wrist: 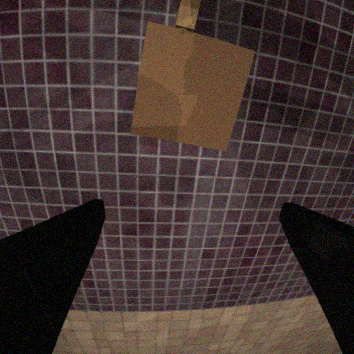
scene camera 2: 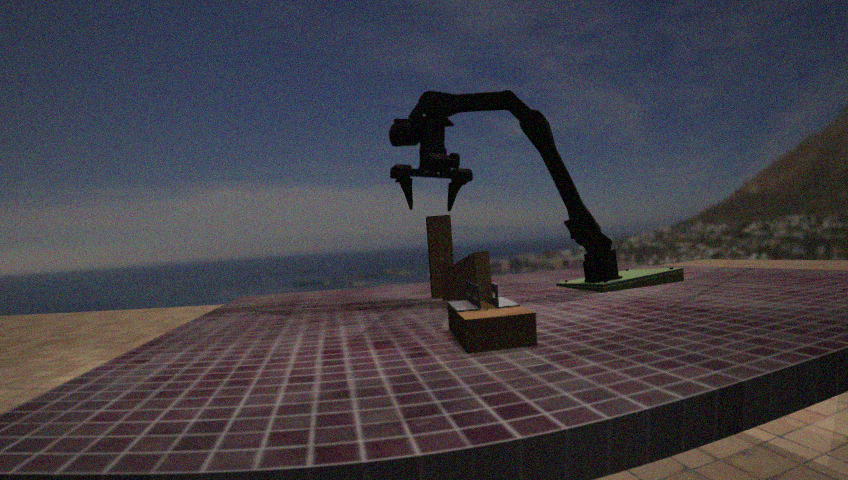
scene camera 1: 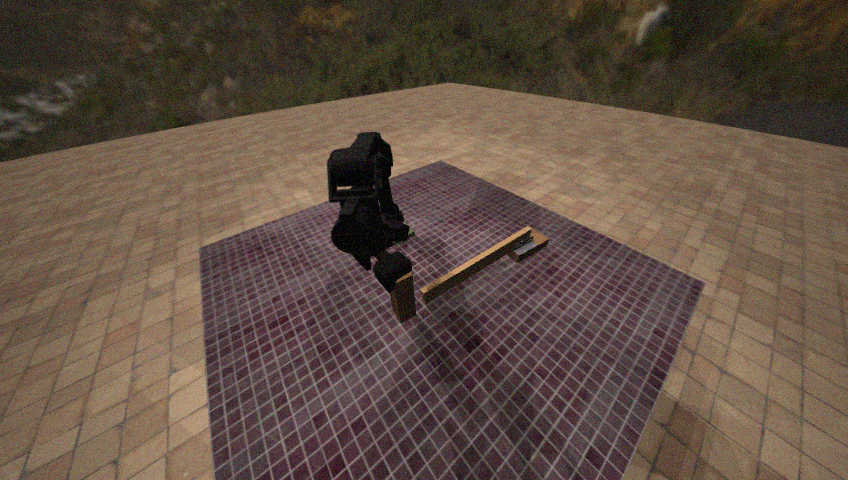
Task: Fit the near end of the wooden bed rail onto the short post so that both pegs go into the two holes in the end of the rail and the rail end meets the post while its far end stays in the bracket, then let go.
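Places are measured from the arm's base along level axes (x right, y back, z down), in metres.
Where they show: gripper, fingertip midpoint: [wrist: 194,209] [scene camera 2: 430,210] [scene camera 1: 379,280]; arm's base at its link origin: [scene camera 2: 603,280].
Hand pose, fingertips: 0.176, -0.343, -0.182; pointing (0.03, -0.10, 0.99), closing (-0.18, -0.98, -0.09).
Each offset is from my fingertips to the top centre of the thing, as dx, dy, dz. "spot": to the spot under its first point. Level surfaces: height alone.
The wooden bed rail [scene camera 1: 476,264] [scene camera 2: 480,272] [wrist: 188,13] slants across the mat. Its far end sits between the upright plates of the bracket {-0.526, +0.013, +0.132} [scene camera 1: 524,247] [scene camera 2: 496,302] on a wooden block. Its near end is low, close beside the short post, with a small gap in scene camera 1. The short post {spot: -0.048, -0.014, +0.092} [scene camera 1: 404,298] [scene camera 2: 439,255] [wrist: 194,86] stands upright. The pegs and the rail's holes cannot be made out. My gripper [scene camera 2: 429,209] [wrist: 194,209] is open and empty, pointing down, with its fingertips above the level of the post top. In the wrist view the post top lies beyond the fingertips.
The purple tiled mat {dz +0.198} [scene camera 1: 333,380] [scene camera 2: 285,392] lies under everything. The arm's green base plate [scene camera 2: 648,278] is at the right in scene camera 2, off to one side of the rail. The wooden block {-0.557, +0.013, +0.162} [scene camera 1: 540,239] [scene camera 2: 493,331] under the bracket stands at the rail's far end.
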